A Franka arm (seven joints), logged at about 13 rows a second.
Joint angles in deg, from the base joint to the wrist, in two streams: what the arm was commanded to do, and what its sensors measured. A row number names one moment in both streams.
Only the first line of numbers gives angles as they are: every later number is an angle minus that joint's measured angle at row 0.
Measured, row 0: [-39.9 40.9 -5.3 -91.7 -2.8 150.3 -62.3]
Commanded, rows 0 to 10: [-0.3 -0.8 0.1 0.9 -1.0 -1.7 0.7]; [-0.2 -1.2 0.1 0.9 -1.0 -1.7 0.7]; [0.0 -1.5 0.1 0.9 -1.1 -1.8 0.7]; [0.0 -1.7 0.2 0.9 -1.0 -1.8 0.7]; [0.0 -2.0 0.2 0.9 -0.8 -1.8 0.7]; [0.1 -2.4 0.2 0.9 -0.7 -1.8 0.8]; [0.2 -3.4 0.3 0.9 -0.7 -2.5 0.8]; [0.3 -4.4 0.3 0.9 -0.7 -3.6 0.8]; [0.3 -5.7 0.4 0.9 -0.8 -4.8 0.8]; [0.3 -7.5 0.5 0.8 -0.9 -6.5 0.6]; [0.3 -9.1 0.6 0.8 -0.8 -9.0 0.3]
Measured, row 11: [0.4 -4.8 0.3 1.5 0.0 -4.4 0.0]
